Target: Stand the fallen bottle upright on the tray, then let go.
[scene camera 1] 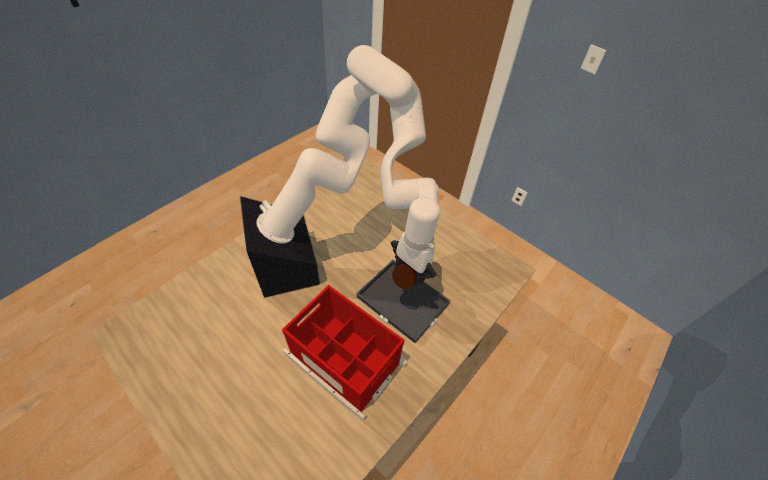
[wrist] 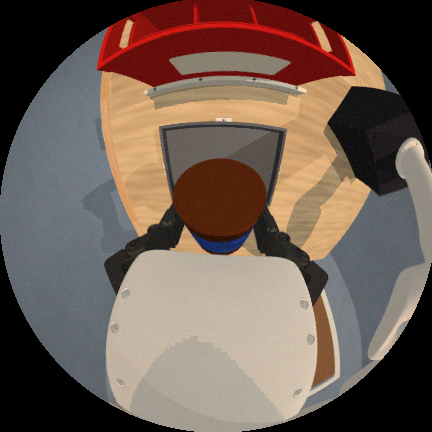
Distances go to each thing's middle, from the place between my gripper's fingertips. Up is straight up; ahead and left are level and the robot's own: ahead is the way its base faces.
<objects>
The brown bottle [wrist: 219, 200] is 30 mm to the left of my hand and 10 mm below it.
</objects>
